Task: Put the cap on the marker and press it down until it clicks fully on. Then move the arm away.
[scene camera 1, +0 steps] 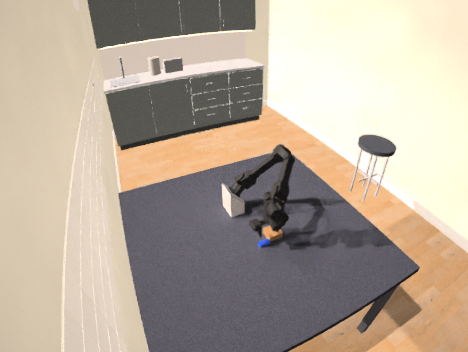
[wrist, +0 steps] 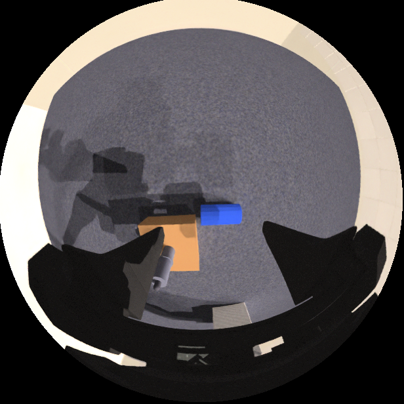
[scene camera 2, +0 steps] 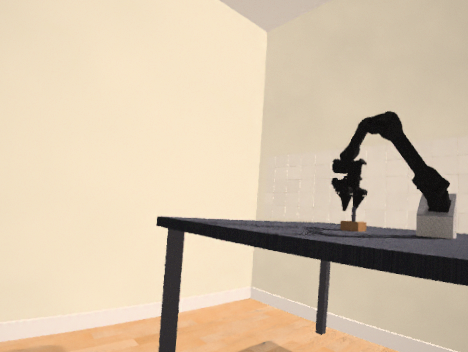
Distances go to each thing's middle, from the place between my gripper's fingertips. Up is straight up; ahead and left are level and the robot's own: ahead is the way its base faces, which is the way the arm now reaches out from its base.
Now: hand 1 cm past the blue cap [wrist: 211, 214], 2 cm to the left of it and 6 cm above it. Round my hand: orange-brown block [wrist: 180, 232] 5 cm behind, 5 cm to the left, 6 cm below.
